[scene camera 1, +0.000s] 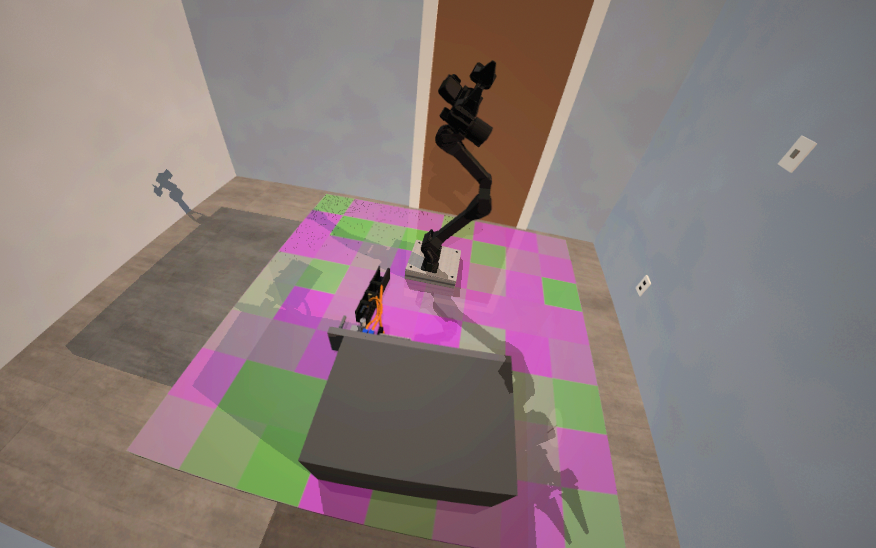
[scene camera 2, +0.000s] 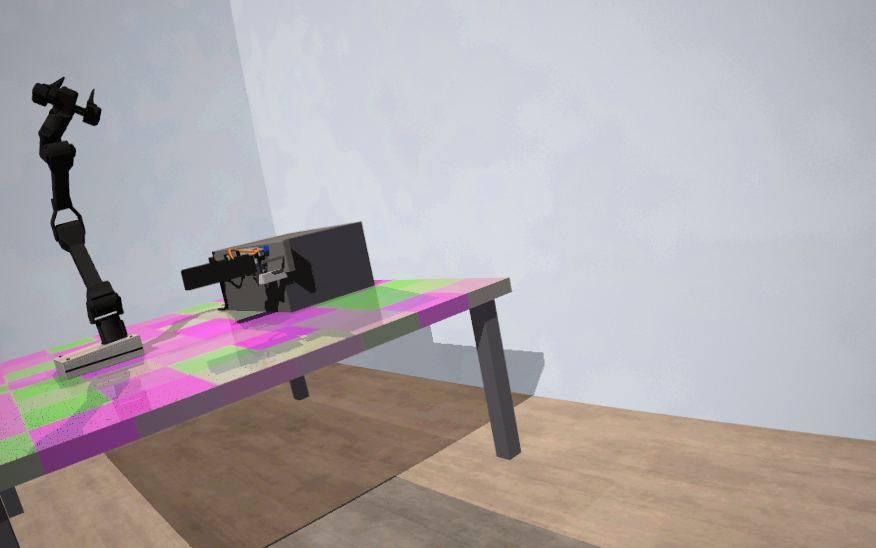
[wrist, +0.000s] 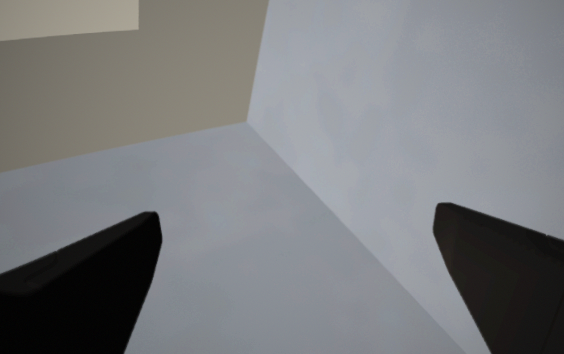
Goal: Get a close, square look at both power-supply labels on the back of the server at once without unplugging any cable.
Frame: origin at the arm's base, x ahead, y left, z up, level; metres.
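Seen in the pictures: gripper, fingertip midpoint: (scene camera 1: 487,74) (scene camera 2: 79,83) (wrist: 298,222); arm's base, origin of the base link: (scene camera 1: 429,266) (scene camera 2: 114,340).
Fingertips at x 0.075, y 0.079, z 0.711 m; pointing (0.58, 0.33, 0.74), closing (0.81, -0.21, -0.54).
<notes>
Offsets run from my fingertips to a thing's top centre. "spot": to the spot under its first point. Level surfaces: height alone.
The server, a dark grey box (scene camera 1: 413,413) (scene camera 2: 332,264), stands on the table. Its cabled back faces the arm's base. A black hinged bracket @(spot: 0.193 m ahead, 0.228 m right, 0.598 m down) (scene camera 2: 213,274) juts out from one side of that back, with orange cables @(spot: 0.287 m ahead, 0.166 m right, 0.546 m down) (scene camera 1: 380,303) (scene camera 2: 240,251) and blue plugs @(spot: 0.387 m ahead, 0.167 m right, 0.552 m down) (scene camera 1: 368,332) (scene camera 2: 264,248) beside it. The two power-supply labels cannot be made out in either scene view, and the server does not show in the wrist view. My gripper (scene camera 1: 471,77) (scene camera 2: 78,85) (wrist: 298,222) is open and empty, raised high above the arm's base, well away from the server. It points upward, away from the server.
The arm's pale base plate (scene camera 1: 445,261) (scene camera 2: 100,359) sits on the pink and green checkered table @(0.759 m down) (scene camera 1: 562,294) (scene camera 2: 387,297). A brown door (scene camera 1: 516,38) is behind the arm. The wrist view shows walls meeting the ceiling (wrist: 175,80) and a pale panel (wrist: 65,17).
</notes>
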